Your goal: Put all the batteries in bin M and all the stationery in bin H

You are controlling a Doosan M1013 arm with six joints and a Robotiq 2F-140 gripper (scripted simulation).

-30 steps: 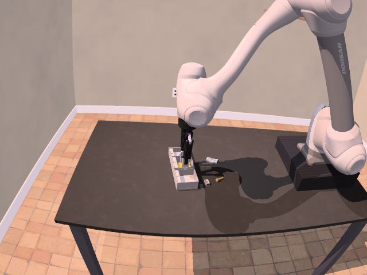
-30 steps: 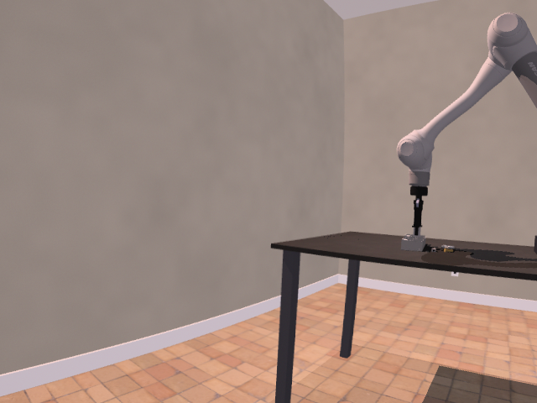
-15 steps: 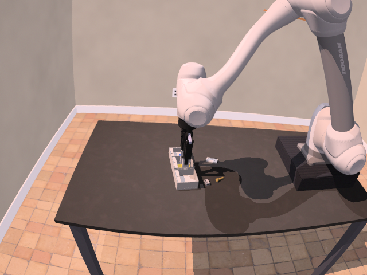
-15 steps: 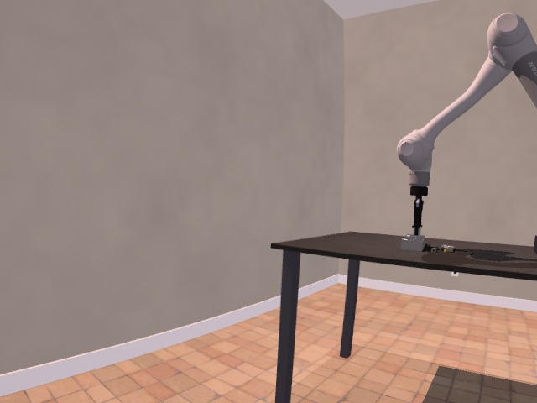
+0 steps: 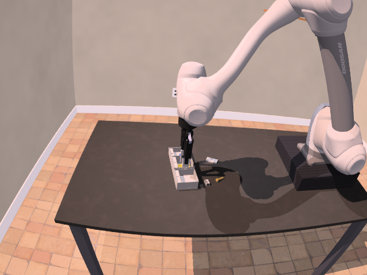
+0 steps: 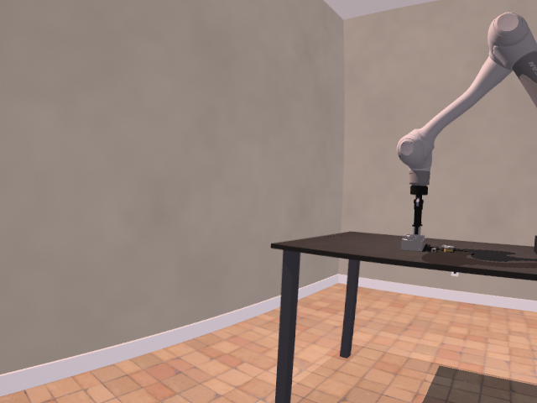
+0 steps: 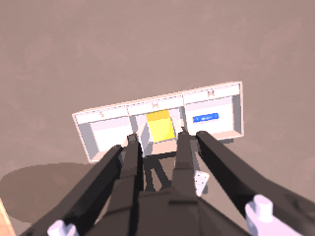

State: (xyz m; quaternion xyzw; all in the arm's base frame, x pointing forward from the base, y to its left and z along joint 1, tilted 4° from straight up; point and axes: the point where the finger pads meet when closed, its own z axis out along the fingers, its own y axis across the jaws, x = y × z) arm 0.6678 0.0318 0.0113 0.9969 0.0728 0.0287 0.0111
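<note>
Right now my hand is 10 mm short of the three joined white bins and 30 mm above it. The rest, counted from my hand: small white block: 120 mm behind, 70 mm to the right, 50 mm below; then small blue thing: 10 mm ahead, 80 mm to the right, 40 mm below; then yellow block: 40 mm below.
</note>
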